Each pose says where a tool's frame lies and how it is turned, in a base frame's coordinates. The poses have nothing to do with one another.
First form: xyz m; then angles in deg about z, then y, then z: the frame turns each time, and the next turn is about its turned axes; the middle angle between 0 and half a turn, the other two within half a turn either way.
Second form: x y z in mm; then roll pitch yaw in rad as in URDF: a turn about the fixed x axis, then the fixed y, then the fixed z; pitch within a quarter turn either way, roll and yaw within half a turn. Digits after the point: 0 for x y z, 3 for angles.
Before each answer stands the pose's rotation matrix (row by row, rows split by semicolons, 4 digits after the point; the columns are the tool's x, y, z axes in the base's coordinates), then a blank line. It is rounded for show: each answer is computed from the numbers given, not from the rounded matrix.
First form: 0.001 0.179 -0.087 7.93 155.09 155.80
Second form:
0.7628 0.4941 0.4172; 0.5201 -0.8521 0.0581; 0.3842 0.1727 -0.9070

1 179 -87 2.953 -0.394 0.598
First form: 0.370 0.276 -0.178 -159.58 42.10 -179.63
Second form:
0.6931 -0.3534 -0.6283; 0.2649 0.9355 -0.2339; 0.6704 -0.0043 0.7420

370 276 -178 -0.006 -0.735 0.365
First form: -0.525 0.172 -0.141 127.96 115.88 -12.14
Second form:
0.4283 -0.7143 -0.5534; -0.2071 -0.6737 0.7094; -0.8796 -0.1892 -0.4365

-525 172 -141 -2.733 1.075 -0.450
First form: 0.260 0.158 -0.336 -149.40 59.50 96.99
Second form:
0.5584 0.3717 -0.7416; -0.8229 0.3612 -0.4386; 0.1049 0.8552 0.5075

260 158 -336 1.035 -0.105 -0.975
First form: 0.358 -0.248 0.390 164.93 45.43 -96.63
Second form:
0.3365 -0.6431 -0.6879; 0.9381 0.2927 0.1852; 0.0823 -0.7076 0.7018

358 -248 390 -0.790 -0.082 1.226
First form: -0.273 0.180 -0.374 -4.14 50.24 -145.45
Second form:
-0.5663 0.3023 0.7667; -0.5276 -0.8477 -0.0555; 0.6332 -0.4360 0.6396

-273 180 -374 -0.598 -0.686 -2.392
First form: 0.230 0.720 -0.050 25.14 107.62 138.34
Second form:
-0.0777 0.4995 0.8628; 0.6978 -0.5909 0.4049; 0.7121 0.6335 -0.3027

230 720 -50 2.017 -0.792 1.682
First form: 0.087 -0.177 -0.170 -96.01 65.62 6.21
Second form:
0.0646 0.9933 -0.0954; -0.4194 -0.0597 -0.9058; -0.9055 0.0985 0.4128

87 -177 -170 0.234 1.133 -1.418
